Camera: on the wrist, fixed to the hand. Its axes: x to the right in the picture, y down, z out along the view.
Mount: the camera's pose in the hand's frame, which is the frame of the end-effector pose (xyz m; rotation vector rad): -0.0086 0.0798 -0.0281 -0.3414 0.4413 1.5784
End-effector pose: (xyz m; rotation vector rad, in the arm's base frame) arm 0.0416 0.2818 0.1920 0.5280 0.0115 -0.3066
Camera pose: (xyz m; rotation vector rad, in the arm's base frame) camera 0.0585 0.3636 0.2079 0.1363 0.0677 1.3352
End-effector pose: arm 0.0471 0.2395 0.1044 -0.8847 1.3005 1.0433
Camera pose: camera -0.0373 0.2369 0.1148 0.1191 -2.0446 -2.1468
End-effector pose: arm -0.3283 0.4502 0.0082 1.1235 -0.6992 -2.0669
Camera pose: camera -0.2764 0.4028 0.0560 0.4244 -0.6115 -0.5203
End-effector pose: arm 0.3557 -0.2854 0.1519 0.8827 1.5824 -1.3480
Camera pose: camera 0.4270 -0.2442 0.1309 1.6761 0.7953 0.2395
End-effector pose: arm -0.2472 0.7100 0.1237 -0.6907 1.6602 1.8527
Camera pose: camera -0.2964 0.6748 0.1835 -0.2062 -1.3391 -1.7211
